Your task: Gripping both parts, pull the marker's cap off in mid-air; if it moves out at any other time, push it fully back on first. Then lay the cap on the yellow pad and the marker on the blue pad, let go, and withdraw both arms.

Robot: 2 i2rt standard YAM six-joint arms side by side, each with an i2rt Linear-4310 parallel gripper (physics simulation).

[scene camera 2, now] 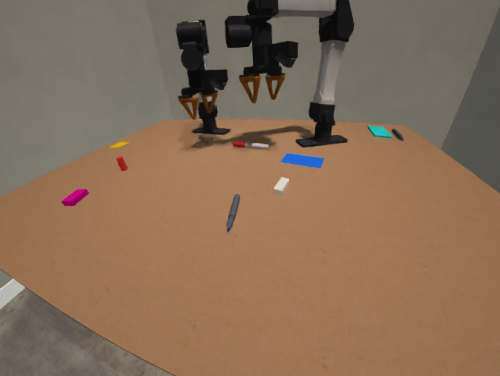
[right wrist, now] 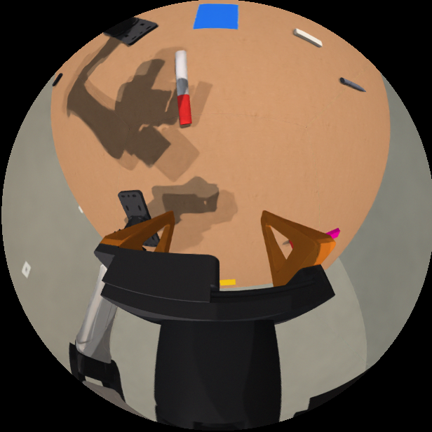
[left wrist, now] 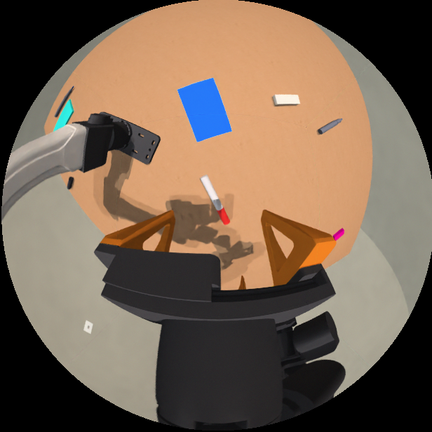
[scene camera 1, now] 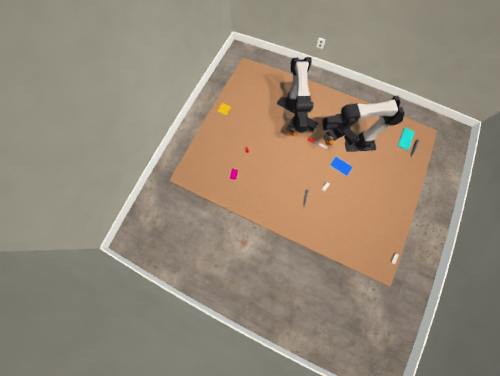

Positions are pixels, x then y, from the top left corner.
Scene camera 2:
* my left gripper: 264,101
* my right gripper: 202,116
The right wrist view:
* my right gripper: 217,215
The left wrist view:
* my left gripper: 217,214
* blue pad: 202,103
